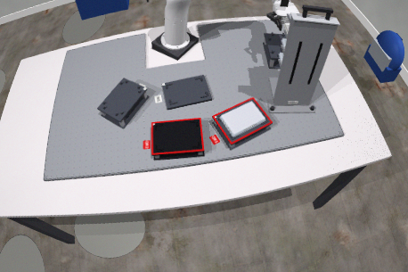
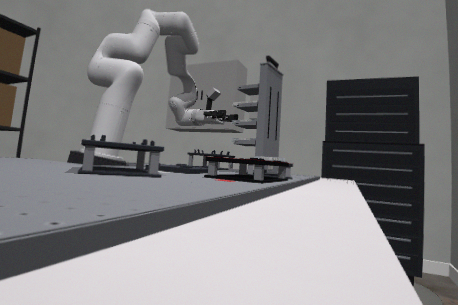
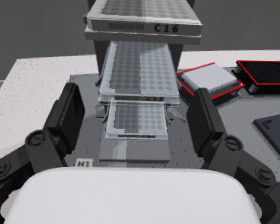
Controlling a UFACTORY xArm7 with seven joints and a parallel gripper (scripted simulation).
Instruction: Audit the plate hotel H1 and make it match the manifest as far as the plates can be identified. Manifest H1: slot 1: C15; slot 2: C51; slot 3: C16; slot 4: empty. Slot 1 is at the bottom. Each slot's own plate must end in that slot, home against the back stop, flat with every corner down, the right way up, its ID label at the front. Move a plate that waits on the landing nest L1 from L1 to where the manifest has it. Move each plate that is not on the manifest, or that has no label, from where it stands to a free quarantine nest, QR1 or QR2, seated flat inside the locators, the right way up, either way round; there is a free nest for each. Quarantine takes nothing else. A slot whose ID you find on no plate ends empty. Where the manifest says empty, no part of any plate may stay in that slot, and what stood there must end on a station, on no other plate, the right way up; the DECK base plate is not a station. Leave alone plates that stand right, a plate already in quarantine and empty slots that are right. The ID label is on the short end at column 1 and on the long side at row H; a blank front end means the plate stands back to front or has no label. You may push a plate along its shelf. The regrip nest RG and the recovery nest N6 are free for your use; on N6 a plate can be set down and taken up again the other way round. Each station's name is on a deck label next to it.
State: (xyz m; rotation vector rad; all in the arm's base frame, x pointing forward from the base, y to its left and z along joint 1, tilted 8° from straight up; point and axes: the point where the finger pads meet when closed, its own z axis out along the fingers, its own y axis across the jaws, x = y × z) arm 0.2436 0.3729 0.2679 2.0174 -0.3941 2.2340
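Right now the plate labelled C16 is 100 mm ahead of my hand, 40 mm above it and 30 mm to the right of it. The rest, counted from my hand: RG label 220 mm below, 180 mm behind, 40 mm to the left; then H1 label 220 mm below, 80 mm to the left, 70 mm ahead; then white plate 260 mm to the right, 220 mm ahead, 170 mm below.
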